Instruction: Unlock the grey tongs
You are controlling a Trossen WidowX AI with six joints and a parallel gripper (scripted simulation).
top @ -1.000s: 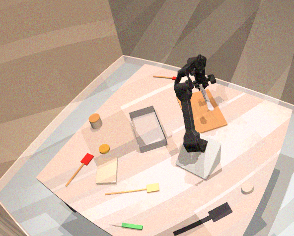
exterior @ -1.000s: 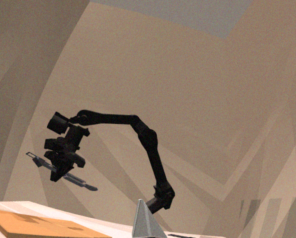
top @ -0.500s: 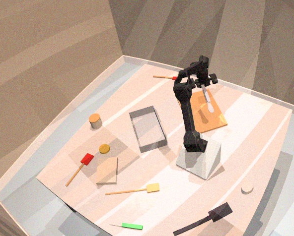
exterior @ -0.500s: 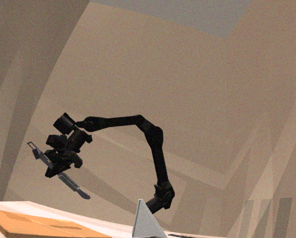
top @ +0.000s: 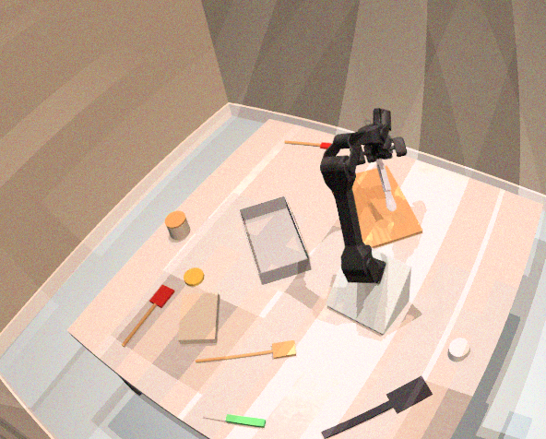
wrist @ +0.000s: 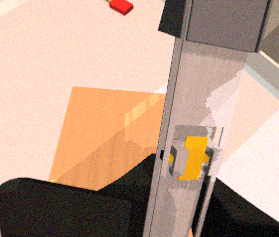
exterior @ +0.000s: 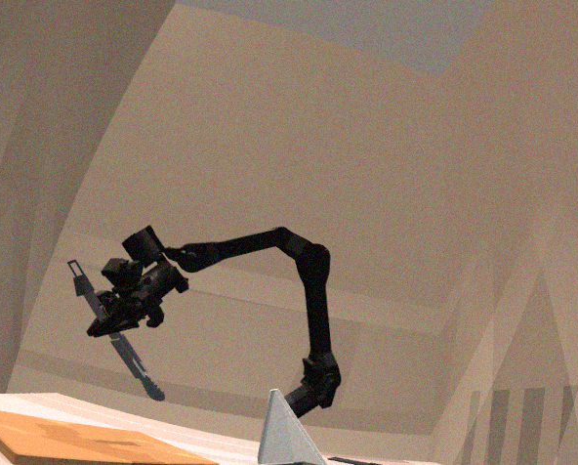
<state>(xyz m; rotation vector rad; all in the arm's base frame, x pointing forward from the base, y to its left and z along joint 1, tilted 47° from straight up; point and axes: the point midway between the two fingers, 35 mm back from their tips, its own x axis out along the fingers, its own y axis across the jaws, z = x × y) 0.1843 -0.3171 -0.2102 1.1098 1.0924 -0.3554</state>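
Right now my gripper tip is 5 cm below the yellow lock piece. From my gripper tip the other things lie so: red-headed spatula: 38 cm ahead, 17 cm below, 14 cm to the right; then wooden board: 17 cm below, 5 cm to the left, 1 cm behind; then grey roasting tin: 35 cm to the left, 20 cm ahead, 15 cm below.
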